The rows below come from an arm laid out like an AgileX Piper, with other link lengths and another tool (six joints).
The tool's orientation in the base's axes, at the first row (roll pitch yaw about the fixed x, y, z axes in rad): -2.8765 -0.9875 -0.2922
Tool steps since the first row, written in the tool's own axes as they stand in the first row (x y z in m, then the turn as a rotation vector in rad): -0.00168 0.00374 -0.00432 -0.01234 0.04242 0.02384; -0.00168 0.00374 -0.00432 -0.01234 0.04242 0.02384; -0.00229 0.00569 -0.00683 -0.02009 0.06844 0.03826; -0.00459 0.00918 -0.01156 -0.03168 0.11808 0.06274; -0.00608 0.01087 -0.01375 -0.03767 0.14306 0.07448; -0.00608 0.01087 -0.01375 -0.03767 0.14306 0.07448; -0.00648 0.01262 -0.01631 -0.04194 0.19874 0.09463; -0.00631 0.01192 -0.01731 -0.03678 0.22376 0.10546
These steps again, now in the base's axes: -0.00480 -0.00351 0.00035 0.01077 -0.03947 -0.02909; -0.00480 -0.00351 0.00035 0.01077 -0.03947 -0.02909; -0.00738 -0.00538 0.00090 0.01711 -0.06365 -0.04698; -0.01284 -0.00855 0.00099 0.02832 -0.11035 -0.07683; -0.01560 -0.01003 0.00067 0.03339 -0.13384 -0.09167; -0.01560 -0.01003 0.00067 0.03339 -0.13384 -0.09167; -0.01810 -0.01174 0.00144 0.04438 -0.18775 -0.11398; -0.01880 -0.01109 0.00221 0.05456 -0.21306 -0.11904
